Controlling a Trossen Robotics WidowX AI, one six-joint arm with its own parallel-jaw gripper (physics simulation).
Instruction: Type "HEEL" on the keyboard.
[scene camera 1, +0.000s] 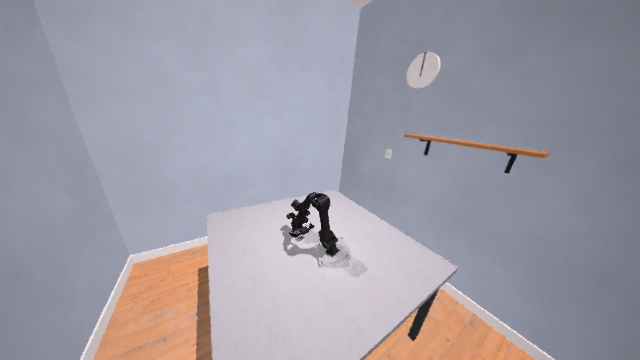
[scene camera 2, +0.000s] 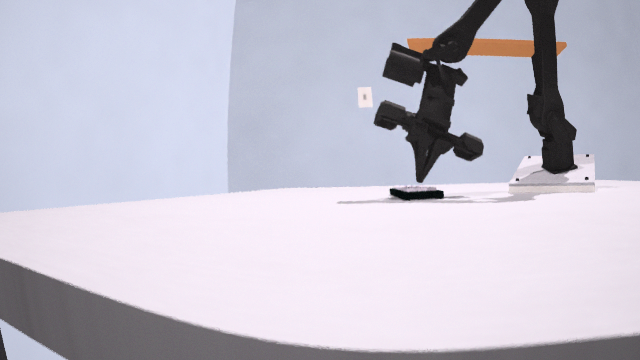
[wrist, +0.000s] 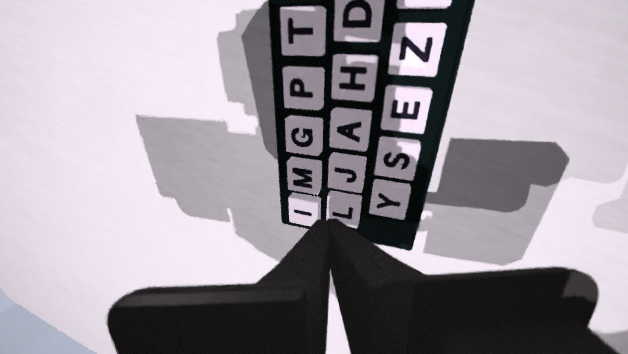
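My gripper in sight, wrist view included. A keyboard in sight.
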